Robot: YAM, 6 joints.
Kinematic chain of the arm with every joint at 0, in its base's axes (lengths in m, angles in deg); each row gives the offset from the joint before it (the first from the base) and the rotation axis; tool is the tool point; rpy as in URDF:
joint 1: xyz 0 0 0.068 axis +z
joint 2: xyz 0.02 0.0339 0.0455 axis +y
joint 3: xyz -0.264 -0.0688 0 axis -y
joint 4: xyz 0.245 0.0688 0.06 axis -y
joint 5: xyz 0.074 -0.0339 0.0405 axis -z
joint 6: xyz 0.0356 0 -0.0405 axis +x
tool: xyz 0 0 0 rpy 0 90 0
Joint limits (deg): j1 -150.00..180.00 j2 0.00..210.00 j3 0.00..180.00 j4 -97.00..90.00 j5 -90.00..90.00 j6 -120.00..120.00
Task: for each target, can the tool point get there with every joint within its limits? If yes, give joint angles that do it. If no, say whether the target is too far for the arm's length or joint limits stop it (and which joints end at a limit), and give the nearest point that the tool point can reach.
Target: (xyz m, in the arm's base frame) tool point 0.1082 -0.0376 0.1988
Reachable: yes | joints -27.88 56.33 35.77 -75.41 -29.21 -8.52
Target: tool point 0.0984 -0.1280 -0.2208
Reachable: yes | joints -47.18 181.70 65.83 -15.44 24.65 -96.63
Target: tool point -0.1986 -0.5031 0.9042
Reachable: no: too far | nearest point -0.1338 -0.3388 0.6361 | short by 0.321 m
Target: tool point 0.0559 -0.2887 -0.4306
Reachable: no: joint limits stop it (at a limit: joint 2) | nearest point 0.0548 -0.2830 -0.3782 | short by 0.053 m
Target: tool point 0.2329 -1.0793 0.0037
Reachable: no: too far | nearest point 0.1356 -0.6282 0.0504 | short by 0.464 m
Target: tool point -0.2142 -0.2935 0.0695
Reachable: yes | joints -121.33 130.87 78.98 -56.44 58.49 18.91
